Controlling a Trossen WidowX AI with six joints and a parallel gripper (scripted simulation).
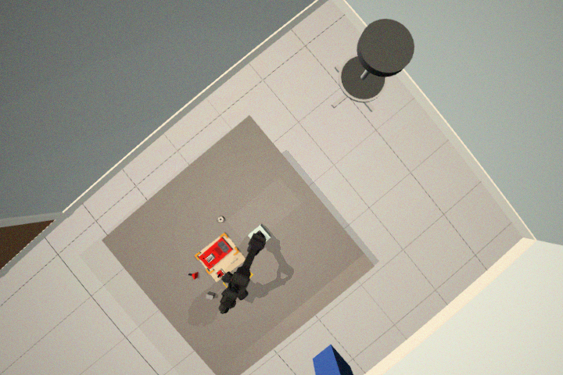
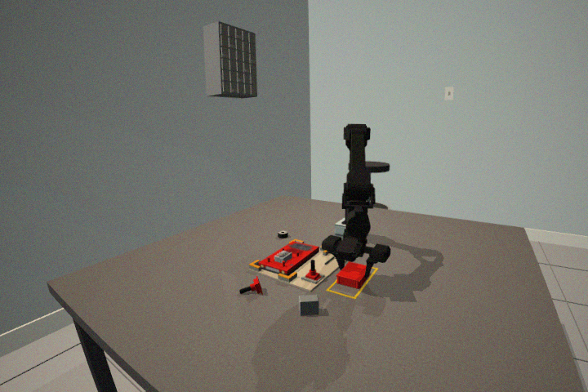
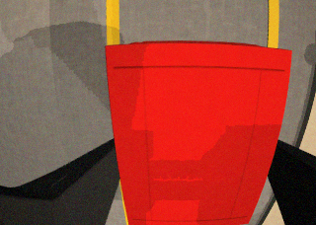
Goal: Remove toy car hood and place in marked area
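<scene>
The red hood is right at my gripper tip. Also, from my gripper tip: black ring 170 mm behind, 370 mm to the right.
</scene>
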